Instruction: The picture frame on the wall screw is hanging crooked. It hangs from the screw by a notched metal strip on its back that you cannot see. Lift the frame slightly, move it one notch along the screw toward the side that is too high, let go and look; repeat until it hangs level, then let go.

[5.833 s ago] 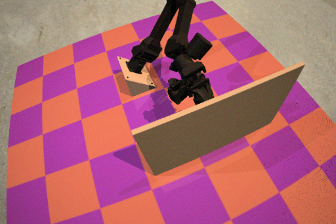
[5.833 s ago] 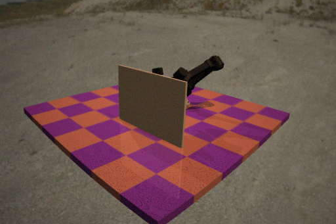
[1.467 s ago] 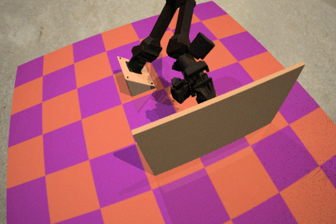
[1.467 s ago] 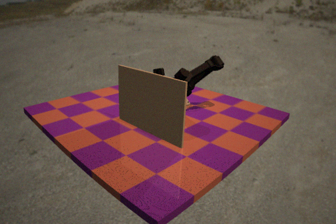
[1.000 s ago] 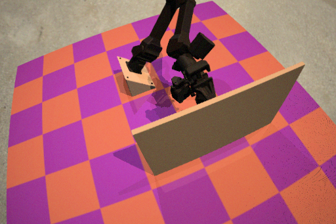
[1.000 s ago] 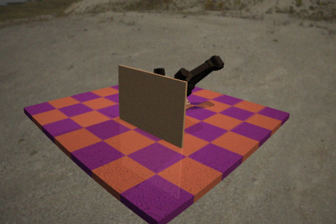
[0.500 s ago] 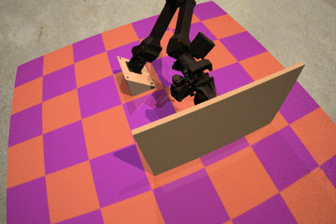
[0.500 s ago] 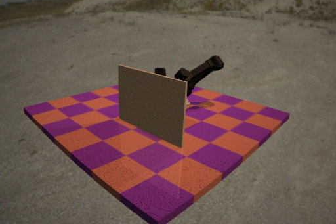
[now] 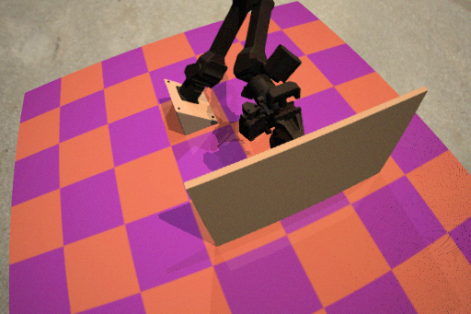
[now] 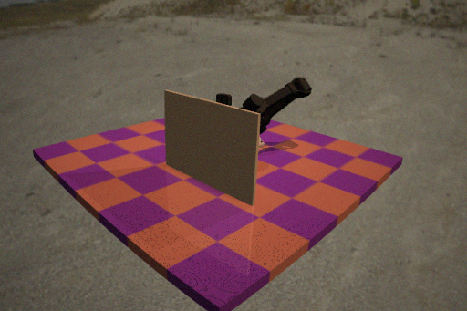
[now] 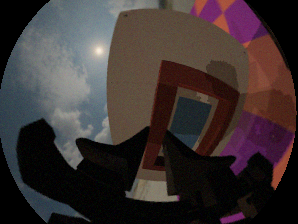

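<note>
Now: gripper tip 10 mm short of the picture frame and 50 mm above it. Round my gripper tip: wall panel: 20 mm ahead, 20 mm to the left, 70 mm below.
</note>
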